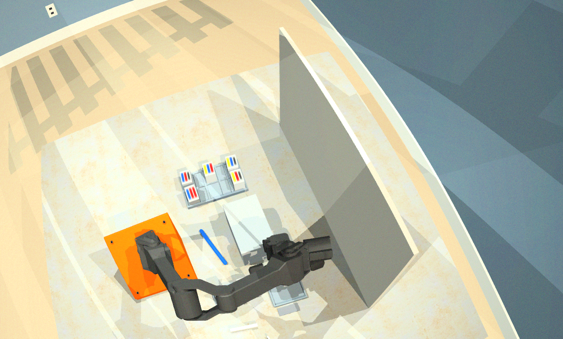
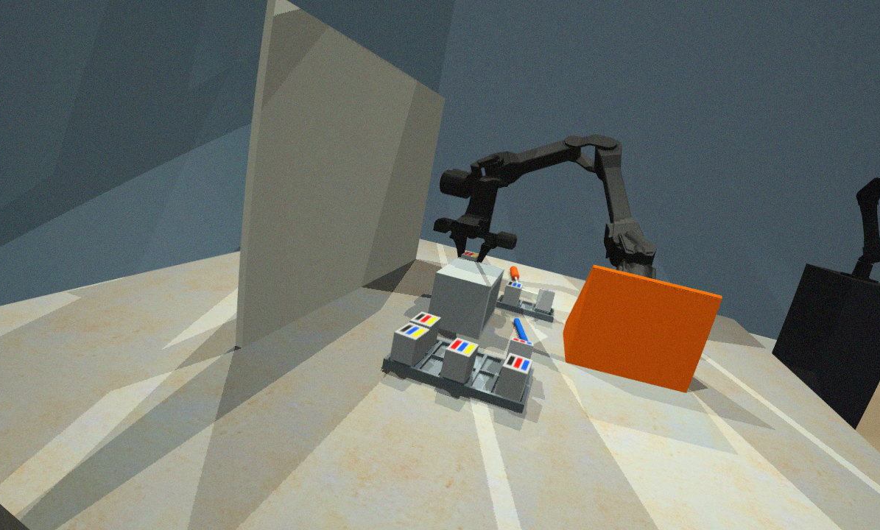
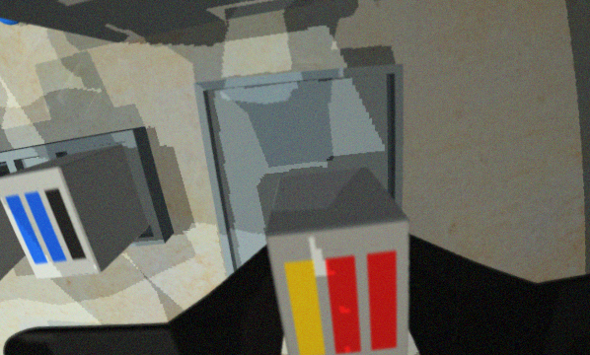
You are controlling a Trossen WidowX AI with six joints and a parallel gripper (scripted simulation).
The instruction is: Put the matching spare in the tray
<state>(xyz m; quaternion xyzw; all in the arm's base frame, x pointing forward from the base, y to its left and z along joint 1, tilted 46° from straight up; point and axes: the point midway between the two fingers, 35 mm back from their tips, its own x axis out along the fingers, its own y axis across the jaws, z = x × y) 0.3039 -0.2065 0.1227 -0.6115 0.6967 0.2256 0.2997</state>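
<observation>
The shallow pale tray is 5 cm below my gripper tip and 1 cm behind it. The rest, counted from my gripper tip: grey mounted unit 19 cm to the left, 2 cm behind; grey spare block 2 cm above; rack 15 cm behind, 5 cm below, 4 cm to the left.
</observation>
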